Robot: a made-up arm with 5 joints.
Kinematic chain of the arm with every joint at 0, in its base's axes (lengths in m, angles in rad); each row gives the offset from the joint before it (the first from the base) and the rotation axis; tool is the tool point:
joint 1: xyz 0 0 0.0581 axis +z
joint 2: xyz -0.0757 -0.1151 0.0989 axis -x
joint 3: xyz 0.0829 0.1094 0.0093 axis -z
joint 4: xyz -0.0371 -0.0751 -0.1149 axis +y
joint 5: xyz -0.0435 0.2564 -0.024 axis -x
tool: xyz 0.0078 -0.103 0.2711
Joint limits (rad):
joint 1: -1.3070..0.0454
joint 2: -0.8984..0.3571
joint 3: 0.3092..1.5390
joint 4: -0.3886..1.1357
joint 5: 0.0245..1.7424
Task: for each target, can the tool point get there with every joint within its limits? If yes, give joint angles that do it. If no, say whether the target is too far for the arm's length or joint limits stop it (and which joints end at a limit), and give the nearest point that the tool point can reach.
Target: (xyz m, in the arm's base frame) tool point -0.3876 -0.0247 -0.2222
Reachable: no: joint limits stop it (at a limit: joint 1, joint 2, joint 3, joint 4, joint 5) | nearest point -0.1470 -0.1409 0.1284 | short by 0.441 m
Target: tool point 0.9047 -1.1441 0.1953
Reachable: no: too far | nearest point 0.2995 -0.3788 0.1754 | short by 0.976 m
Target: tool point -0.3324 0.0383 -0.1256
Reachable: no: joint limits stop it (at a limit: joint 1, joint 2, joint 3, joint 4, joint 5) | nearest point -0.1470 -0.1409 0.1284 | short by 0.362 m
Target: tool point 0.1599 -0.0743 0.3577
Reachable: yes | joints -0.5918 -0.3168 0.7848 0.4857 0.3611
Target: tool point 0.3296 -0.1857 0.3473
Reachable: yes | joints -0.9447 -0.4163 1.0438 0.3189 1.2184
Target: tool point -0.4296 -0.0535 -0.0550
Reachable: no: joint limits stop it (at a limit: joint 1, joint 2, joint 3, joint 4, joint 5) | nearest point -0.1470 -0.1409 0.1284 | short by 0.348 m
